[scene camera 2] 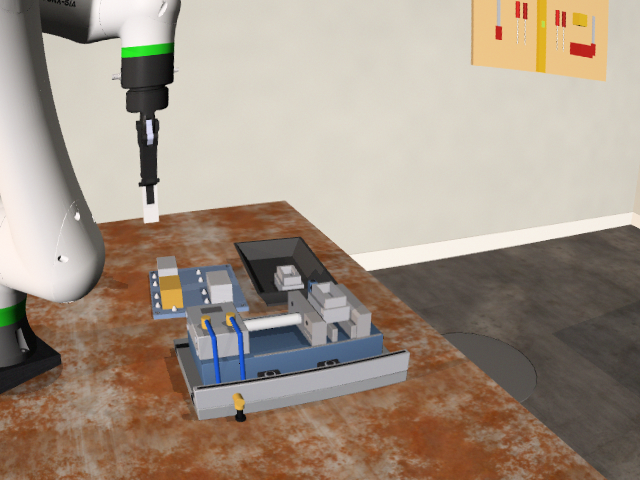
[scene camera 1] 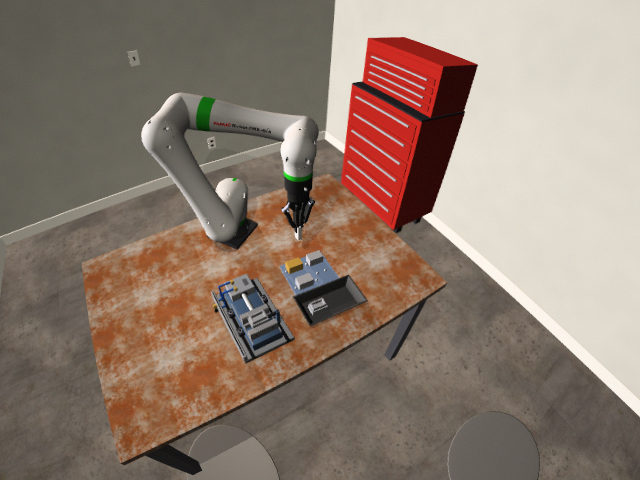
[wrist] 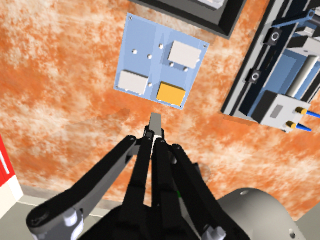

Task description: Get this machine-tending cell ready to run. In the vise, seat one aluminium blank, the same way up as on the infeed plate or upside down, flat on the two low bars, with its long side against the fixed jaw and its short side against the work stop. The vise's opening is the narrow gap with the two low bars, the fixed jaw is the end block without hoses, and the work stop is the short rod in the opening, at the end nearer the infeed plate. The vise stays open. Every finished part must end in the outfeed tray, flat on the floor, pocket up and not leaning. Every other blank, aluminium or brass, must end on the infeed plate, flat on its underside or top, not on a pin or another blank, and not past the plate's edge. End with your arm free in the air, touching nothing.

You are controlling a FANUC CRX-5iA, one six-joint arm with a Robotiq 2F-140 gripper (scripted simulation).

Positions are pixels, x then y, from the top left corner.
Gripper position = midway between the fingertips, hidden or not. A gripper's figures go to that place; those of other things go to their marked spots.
Labels:
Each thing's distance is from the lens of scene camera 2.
my gripper (scene camera 2: 151,221): 1.03 m
finished part (scene camera 2: 329,301): 0.81 m
aluminium blank (scene camera 2: 219,286): 1.02 m
vise (scene camera 2: 278,339): 0.82 m
The marked spots on the vise and the aluminium blank are 0.23 m apart.

